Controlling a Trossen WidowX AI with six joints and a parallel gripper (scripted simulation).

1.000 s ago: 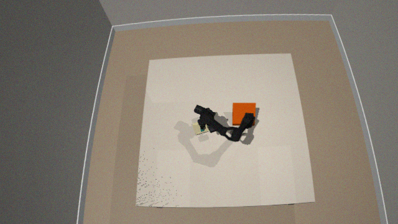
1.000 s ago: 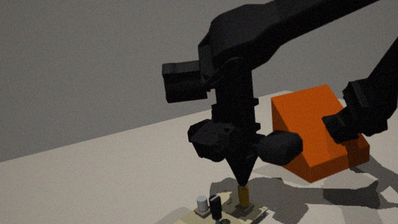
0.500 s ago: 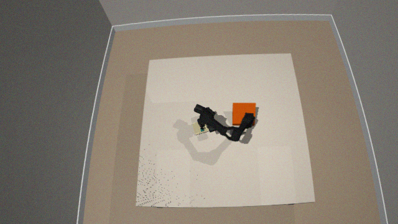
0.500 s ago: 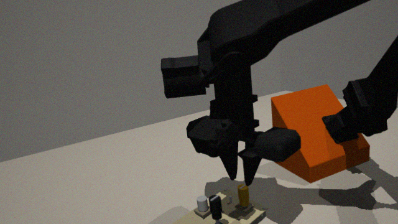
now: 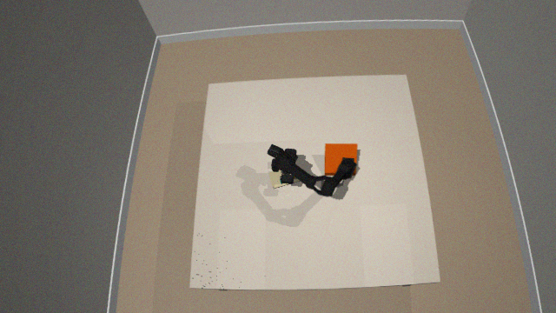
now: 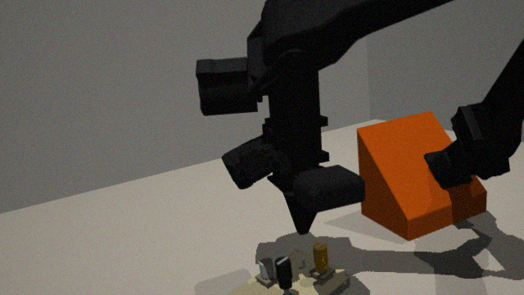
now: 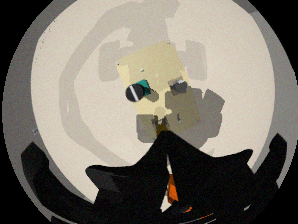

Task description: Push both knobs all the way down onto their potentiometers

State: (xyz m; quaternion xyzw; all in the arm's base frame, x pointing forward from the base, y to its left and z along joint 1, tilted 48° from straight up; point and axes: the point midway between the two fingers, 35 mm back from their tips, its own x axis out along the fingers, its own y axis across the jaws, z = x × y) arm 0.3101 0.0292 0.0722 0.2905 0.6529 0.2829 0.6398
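My gripper tip is now 40 mm short of the black knob, 30 mm to the right of it and 20 mm above it. Also, from my gripper tip: yellow knob: 40 mm below, 20 mm behind.
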